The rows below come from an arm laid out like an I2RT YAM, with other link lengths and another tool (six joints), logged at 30 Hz.
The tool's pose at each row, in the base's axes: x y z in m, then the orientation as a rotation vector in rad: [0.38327 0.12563 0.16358 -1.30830 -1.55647 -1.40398]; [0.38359 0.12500 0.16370 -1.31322 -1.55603 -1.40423]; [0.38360 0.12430 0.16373 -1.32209 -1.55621 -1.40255]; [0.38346 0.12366 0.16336 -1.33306 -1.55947 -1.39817]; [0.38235 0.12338 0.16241 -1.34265 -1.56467 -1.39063]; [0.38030 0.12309 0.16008 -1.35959 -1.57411 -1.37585]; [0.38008 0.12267 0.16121 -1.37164 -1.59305 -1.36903]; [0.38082 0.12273 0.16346 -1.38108 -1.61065 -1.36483]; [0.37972 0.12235 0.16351 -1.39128 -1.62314 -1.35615]
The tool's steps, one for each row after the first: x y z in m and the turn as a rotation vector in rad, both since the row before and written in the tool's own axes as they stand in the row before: [-0.00013 0.00039 -0.00059 -0.00251 -0.00298 0.00129]; [-0.00015 0.00007 -0.00068 -0.00293 -0.00615 0.00272]; [-0.00046 -0.00019 -0.00056 -0.00160 -0.00954 0.00248]; [-0.00065 -0.00132 -0.00023 0.00146 -0.01008 0.00240]; [-0.00168 -0.00263 -0.00006 0.00353 -0.01817 0.00469]; [0.00098 0.00016 -0.00072 0.00156 -0.01912 -0.00652]; [0.00188 0.00138 -0.00043 0.00070 -0.01633 -0.00750]; [0.00022 -0.00100 -0.00056 0.00273 -0.01462 -0.00196]
